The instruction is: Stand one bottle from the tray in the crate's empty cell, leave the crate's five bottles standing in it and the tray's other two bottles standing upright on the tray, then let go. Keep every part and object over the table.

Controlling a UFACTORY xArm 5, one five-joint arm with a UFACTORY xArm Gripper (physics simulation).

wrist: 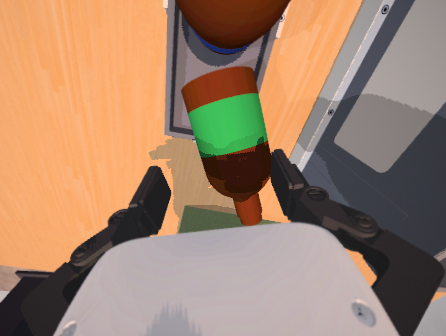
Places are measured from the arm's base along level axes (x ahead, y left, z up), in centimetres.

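Pixels of known places: gripper, fingertip midpoint: (217, 172).
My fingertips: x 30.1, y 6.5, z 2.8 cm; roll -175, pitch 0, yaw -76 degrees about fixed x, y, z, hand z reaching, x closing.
Observation:
For each thing: its top centre in the pictures, then the offset to it from my fingertips. "spot": a spot on its surface instead. Level surfaces: height alone.
- brown bottle with a green label, top centre: (240, 178) dy -2.1, dx -1.1, dz -1.0 cm
- grey tray, surface spot: (170, 102) spot: dy +5.7, dx +3.1, dz -9.0 cm
- second brown bottle, surface spot: (232, 20) spot: dy +0.1, dx +9.3, dz +0.1 cm
- large dark grey structure, surface spot: (310, 175) spot: dy -12.8, dx -3.8, dz -6.8 cm
- riveted light metal edge, surface spot: (322, 101) spot: dy -12.5, dx +5.0, dz -10.1 cm
- wooden table, surface height: dz -11.4 cm
A brown bottle with a green label (229, 125) is on its side or strongly tilted over the near end of the grey tray (170, 102), its neck pointing toward my gripper's body. My gripper (217, 172) is open, and nothing is held; the fingers are either side of the bottle's shoulder in the view, the right one looking closer. I cannot tell their height relative to it. A second brown bottle (232, 20) with a blue band stands in the tray at the top edge, partly out of view. The third tray bottle and the crate's five bottles do not show.
A large dark grey structure (310, 175) with a riveted light metal edge (322, 101) fills the right side. A green flat surface (202, 220) shows below the bottle's neck, partly hidden by the gripper body. The wooden table (85, 100) extends to the left.

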